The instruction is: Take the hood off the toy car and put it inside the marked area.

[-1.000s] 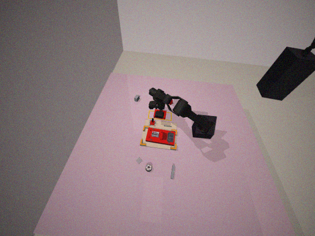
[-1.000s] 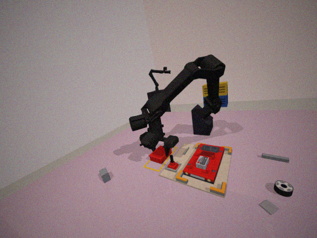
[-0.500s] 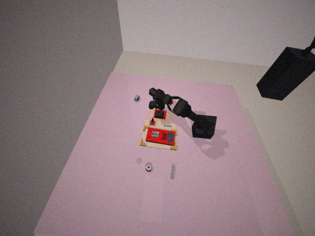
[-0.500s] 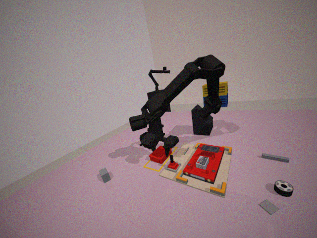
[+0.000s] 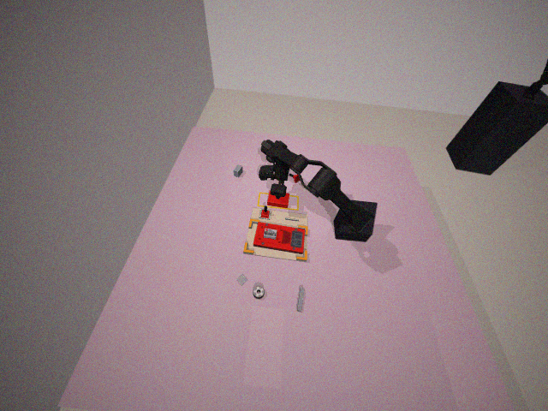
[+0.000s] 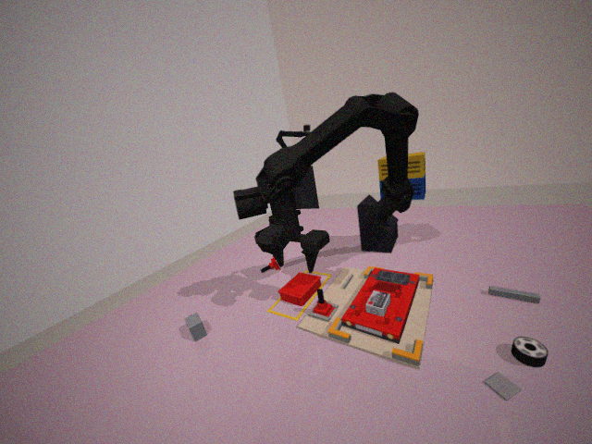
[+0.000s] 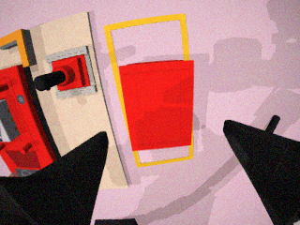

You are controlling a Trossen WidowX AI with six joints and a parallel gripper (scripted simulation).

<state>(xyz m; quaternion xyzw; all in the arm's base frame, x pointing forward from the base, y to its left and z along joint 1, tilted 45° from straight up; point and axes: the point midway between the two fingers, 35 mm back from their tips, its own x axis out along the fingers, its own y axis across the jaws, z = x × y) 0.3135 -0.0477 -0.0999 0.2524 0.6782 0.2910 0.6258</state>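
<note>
Right now the hood is 50 mm below my gripper tip. Round my gripper tip: grey bar (430 mm to the left, 150 mm behind, 60 mm below); then black wheel (430 mm to the left, 60 mm below).
</note>
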